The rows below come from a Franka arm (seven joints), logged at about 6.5 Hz.
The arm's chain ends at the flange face. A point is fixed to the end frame.
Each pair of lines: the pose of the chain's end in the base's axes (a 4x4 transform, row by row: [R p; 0 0 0 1], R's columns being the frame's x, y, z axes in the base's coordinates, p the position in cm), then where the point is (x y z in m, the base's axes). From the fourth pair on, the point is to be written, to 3 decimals.
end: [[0.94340 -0.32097 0.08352 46.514], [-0.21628 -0.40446 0.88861 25.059], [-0.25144 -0.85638 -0.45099 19.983], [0 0 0 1]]
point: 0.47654 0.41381 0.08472
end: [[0.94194 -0.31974 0.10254 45.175], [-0.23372 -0.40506 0.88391 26.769], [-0.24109 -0.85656 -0.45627 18.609], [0 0 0 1]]
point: 0.46695 0.42988 0.06998
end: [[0.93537 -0.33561 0.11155 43.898], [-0.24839 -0.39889 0.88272 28.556], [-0.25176 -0.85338 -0.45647 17.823], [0 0 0 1]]
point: 0.45547 0.44763 0.06212
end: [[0.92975 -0.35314 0.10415 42.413], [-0.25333 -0.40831 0.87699 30.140], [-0.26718 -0.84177 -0.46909 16.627], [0 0 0 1]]
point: 0.439 0.462 0.048
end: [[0.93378 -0.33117 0.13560 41.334], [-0.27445 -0.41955 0.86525 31.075], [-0.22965 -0.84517 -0.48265 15.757], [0 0 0 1]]
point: 0.435 0.469 0.037
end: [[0.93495 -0.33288 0.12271 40.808], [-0.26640 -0.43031 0.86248 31.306], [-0.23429 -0.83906 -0.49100 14.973], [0 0 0 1]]
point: 0.427 0.470 0.027
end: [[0.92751 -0.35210 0.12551 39.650], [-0.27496 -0.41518 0.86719 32.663], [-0.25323 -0.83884 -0.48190 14.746], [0 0 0 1]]
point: 0.415 0.485 0.027
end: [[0.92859 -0.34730 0.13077 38.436], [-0.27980 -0.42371 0.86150 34.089], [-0.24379 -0.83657 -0.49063 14.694], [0 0 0 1]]
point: 0.404 0.498 0.025
